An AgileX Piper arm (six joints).
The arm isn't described. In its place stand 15 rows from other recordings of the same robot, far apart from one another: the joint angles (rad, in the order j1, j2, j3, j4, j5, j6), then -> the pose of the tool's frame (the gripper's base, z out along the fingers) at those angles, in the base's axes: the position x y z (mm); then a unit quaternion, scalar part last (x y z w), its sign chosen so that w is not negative.
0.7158 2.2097 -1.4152 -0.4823 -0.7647 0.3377 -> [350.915, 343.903, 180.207, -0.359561, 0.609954, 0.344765, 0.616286]
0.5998 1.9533 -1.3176 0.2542 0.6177 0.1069 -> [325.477, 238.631, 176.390, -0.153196, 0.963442, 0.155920, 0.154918]
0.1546 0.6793 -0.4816 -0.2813 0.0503 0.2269 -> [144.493, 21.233, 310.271, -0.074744, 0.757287, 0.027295, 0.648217]
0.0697 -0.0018 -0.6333 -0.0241 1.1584 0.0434 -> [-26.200, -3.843, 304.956, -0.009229, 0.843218, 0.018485, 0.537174]
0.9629 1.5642 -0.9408 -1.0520 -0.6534 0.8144 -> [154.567, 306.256, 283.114, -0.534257, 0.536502, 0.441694, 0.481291]
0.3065 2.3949 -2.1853 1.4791 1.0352 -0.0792 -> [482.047, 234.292, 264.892, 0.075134, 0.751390, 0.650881, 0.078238]
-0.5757 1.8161 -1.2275 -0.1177 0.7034 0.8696 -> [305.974, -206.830, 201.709, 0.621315, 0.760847, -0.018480, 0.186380]
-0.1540 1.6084 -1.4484 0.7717 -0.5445 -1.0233 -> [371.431, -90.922, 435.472, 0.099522, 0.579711, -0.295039, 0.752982]
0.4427 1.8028 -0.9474 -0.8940 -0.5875 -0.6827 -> [321.590, 195.977, 200.626, -0.732965, 0.356514, -0.115200, 0.567793]
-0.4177 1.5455 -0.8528 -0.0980 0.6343 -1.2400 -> [253.664, -118.353, 195.797, -0.425017, 0.889410, -0.145035, 0.085293]
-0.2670 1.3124 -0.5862 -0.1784 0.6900 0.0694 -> [192.031, -63.183, 186.381, 0.105028, 0.985073, -0.076110, 0.113171]
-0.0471 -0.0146 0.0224 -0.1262 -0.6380 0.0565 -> [34.168, 5.219, 258.690, -0.033693, 0.415344, -0.026298, 0.908660]
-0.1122 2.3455 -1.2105 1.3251 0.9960 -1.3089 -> [383.963, 31.289, 39.411, -0.063162, 0.884584, 0.441544, 0.136237]
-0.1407 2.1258 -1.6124 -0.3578 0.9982 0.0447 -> [426.267, -87.428, 173.403, 0.005994, 0.985080, -0.159488, 0.064389]
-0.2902 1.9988 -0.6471 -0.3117 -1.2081 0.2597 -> [329.285, -71.104, 125.085, 0.060465, 0.728917, 0.057285, 0.679517]
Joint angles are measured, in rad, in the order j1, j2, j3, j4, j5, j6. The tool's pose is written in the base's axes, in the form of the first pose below.
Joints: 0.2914 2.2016 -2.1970 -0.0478 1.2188 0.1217
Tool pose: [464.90, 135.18, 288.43, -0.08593, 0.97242, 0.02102, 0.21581]
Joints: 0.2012 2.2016 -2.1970 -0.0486 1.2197 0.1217
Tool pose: [475.12, 92.67, 288.40, -0.04205, 0.97539, 0.01081, 0.21616]
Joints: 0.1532 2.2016 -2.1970 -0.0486 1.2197 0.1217
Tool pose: [479.02, 69.77, 288.40, -0.01863, 0.97612, 0.00562, 0.21636]
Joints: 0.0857 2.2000 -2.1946 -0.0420 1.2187 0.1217
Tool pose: [482.31, 37.84, 288.50, 0.01474, 0.97624, 0.00158, 0.21620]
